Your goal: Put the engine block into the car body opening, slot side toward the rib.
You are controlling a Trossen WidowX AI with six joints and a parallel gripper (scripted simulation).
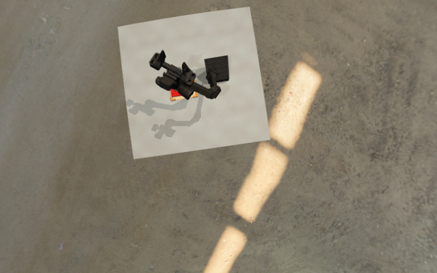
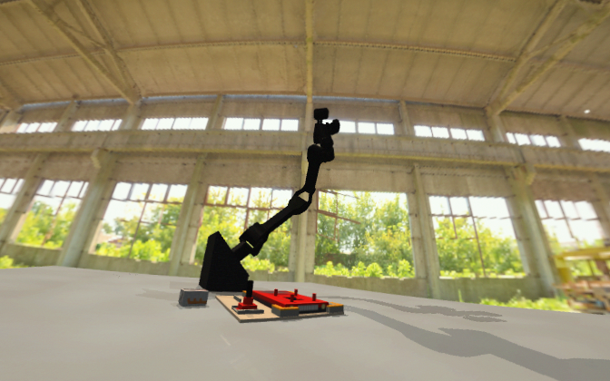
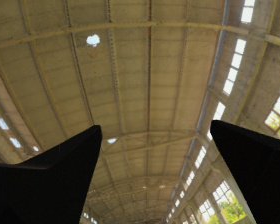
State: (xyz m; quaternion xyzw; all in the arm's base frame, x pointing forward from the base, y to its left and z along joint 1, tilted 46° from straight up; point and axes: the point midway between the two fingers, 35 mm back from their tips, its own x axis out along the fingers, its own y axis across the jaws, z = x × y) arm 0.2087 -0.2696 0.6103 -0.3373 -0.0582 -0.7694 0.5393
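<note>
Right now my gripper tip is 140 mm short of the engine block, 360 mm to the left of it and 770 mm above it. The rest, counted from my gripper tip: black peg: 220 mm ahead, 260 mm to the right, 750 mm below.
</note>
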